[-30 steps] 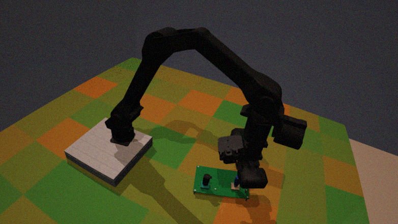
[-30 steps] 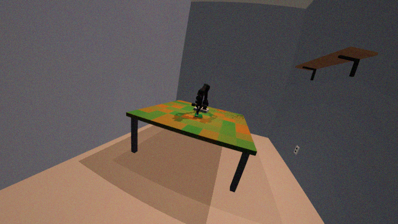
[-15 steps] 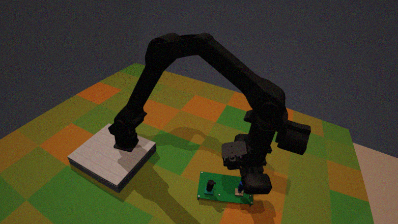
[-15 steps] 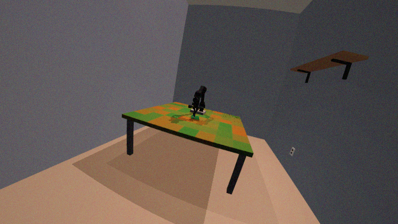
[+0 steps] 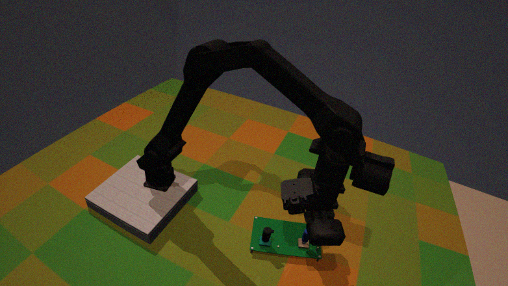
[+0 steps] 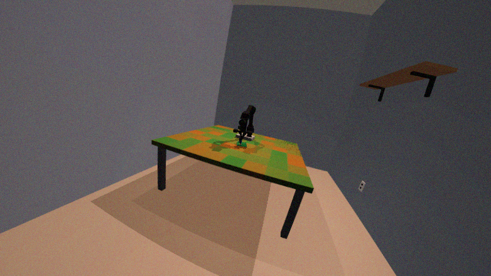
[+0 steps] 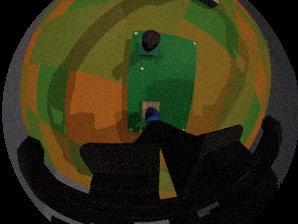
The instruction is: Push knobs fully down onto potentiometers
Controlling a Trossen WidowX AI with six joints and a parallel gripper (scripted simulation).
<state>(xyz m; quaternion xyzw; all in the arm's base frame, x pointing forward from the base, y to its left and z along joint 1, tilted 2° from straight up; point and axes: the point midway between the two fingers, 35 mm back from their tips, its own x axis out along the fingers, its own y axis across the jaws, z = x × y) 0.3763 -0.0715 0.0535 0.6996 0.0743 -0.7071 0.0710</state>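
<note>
Now: gripper tip 1 cm above the blue knob. Also, from my gripper tip: black knob: 9 cm behind, 2 cm to the right, 2 cm below.
</note>
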